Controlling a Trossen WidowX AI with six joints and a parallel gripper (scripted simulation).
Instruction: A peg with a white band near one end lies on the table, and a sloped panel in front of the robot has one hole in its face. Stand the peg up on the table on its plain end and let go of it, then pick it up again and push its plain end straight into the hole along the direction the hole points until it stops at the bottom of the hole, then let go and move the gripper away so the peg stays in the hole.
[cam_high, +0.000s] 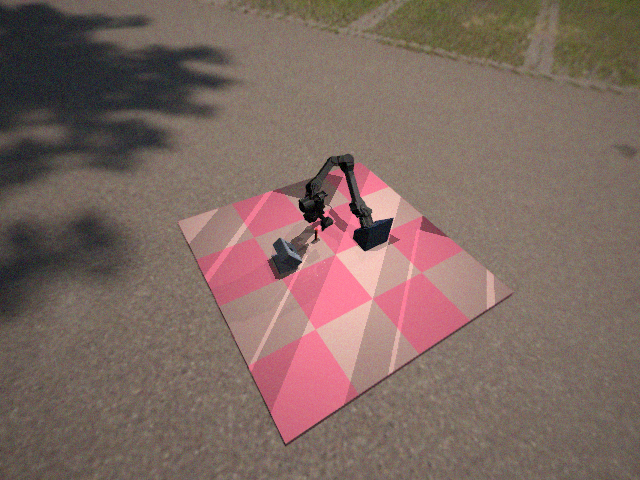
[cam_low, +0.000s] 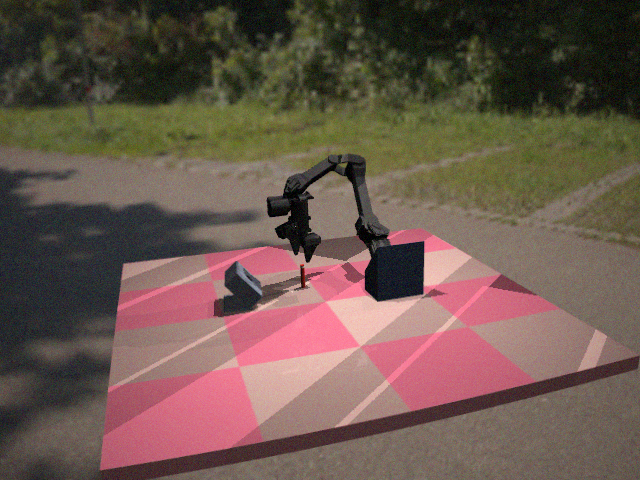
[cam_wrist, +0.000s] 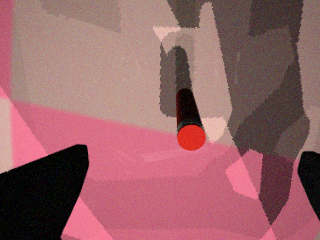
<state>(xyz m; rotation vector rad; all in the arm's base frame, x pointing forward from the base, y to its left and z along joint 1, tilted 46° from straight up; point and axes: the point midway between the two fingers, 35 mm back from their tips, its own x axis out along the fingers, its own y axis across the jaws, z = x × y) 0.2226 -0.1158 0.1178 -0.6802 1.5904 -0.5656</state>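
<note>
My gripper tip is 4 cm above the peg. Also, from my gripper tip: sloped panel: 21 cm ahead, 4 cm to the left, 4 cm below.
</note>
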